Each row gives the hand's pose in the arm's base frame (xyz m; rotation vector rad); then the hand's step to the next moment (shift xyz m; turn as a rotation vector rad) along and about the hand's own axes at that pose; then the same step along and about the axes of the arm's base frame.
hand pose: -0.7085 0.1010 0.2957 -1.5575 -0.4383 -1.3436
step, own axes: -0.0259 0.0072 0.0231 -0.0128 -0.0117 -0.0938
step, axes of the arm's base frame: 0.0097 0.0244 -0.0238 -0.0633 -0.0694 -0.0164
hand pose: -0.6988 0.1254 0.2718 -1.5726 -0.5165 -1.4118
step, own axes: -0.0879 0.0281 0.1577 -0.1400 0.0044 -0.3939
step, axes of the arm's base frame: 0.0857 0.1417 -0.0773 -0.2445 -0.2945 -0.1681
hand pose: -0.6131 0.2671 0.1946 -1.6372 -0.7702 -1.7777
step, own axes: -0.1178 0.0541 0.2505 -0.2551 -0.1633 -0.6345
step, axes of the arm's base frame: 0.2116 0.1586 -0.0981 -0.5208 -0.3616 -0.3039
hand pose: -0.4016 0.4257 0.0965 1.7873 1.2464 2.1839
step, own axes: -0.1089 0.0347 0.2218 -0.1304 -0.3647 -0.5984
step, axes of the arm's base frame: 0.2374 0.0409 -0.0651 -0.6174 -0.1435 -0.3261
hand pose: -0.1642 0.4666 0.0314 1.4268 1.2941 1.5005
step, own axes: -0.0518 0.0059 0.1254 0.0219 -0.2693 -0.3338
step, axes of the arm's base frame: 0.1316 -0.0255 -0.0219 -0.3697 0.0269 -0.2169
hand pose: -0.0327 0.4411 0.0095 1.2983 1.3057 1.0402
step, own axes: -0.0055 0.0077 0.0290 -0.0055 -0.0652 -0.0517
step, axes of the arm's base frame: 0.0295 -0.0069 0.0036 -0.0614 -0.0061 -0.0561
